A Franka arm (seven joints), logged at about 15 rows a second.
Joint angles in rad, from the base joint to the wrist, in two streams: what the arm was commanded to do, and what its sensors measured. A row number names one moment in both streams.
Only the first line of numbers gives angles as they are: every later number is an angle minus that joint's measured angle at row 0.
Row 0, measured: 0.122 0.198 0.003 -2.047 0.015 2.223 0.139
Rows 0 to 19, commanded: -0.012 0.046 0.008 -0.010 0.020 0.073 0.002; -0.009 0.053 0.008 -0.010 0.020 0.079 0.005; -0.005 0.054 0.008 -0.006 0.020 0.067 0.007; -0.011 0.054 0.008 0.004 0.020 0.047 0.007; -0.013 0.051 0.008 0.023 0.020 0.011 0.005; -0.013 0.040 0.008 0.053 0.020 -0.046 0.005; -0.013 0.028 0.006 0.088 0.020 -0.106 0.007; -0.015 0.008 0.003 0.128 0.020 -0.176 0.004; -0.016 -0.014 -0.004 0.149 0.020 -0.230 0.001; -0.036 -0.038 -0.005 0.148 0.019 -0.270 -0.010; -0.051 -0.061 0.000 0.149 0.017 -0.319 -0.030; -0.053 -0.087 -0.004 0.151 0.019 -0.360 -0.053; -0.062 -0.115 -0.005 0.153 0.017 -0.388 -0.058; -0.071 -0.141 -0.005 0.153 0.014 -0.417 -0.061; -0.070 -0.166 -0.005 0.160 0.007 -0.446 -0.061; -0.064 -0.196 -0.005 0.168 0.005 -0.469 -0.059; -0.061 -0.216 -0.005 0.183 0.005 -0.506 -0.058; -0.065 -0.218 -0.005 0.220 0.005 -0.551 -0.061; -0.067 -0.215 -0.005 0.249 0.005 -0.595 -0.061; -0.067 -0.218 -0.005 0.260 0.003 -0.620 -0.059
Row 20, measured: -0.061 -0.220 -0.009 0.215 0.000 -0.550 -0.047
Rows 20 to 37, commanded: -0.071 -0.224 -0.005 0.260 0.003 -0.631 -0.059; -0.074 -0.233 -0.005 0.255 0.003 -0.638 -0.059; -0.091 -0.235 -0.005 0.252 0.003 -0.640 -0.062; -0.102 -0.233 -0.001 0.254 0.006 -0.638 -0.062; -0.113 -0.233 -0.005 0.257 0.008 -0.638 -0.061; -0.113 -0.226 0.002 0.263 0.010 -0.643 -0.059; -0.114 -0.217 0.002 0.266 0.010 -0.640 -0.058; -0.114 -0.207 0.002 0.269 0.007 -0.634 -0.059; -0.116 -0.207 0.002 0.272 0.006 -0.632 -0.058; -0.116 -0.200 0.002 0.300 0.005 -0.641 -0.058; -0.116 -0.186 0.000 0.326 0.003 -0.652 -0.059; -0.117 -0.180 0.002 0.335 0.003 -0.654 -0.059; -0.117 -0.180 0.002 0.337 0.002 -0.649 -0.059; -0.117 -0.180 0.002 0.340 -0.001 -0.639 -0.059; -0.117 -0.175 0.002 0.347 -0.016 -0.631 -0.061; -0.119 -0.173 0.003 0.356 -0.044 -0.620 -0.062; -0.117 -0.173 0.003 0.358 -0.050 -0.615 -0.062; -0.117 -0.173 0.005 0.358 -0.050 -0.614 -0.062
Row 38, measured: -0.103 -0.190 -0.011 0.329 -0.031 -0.616 -0.049
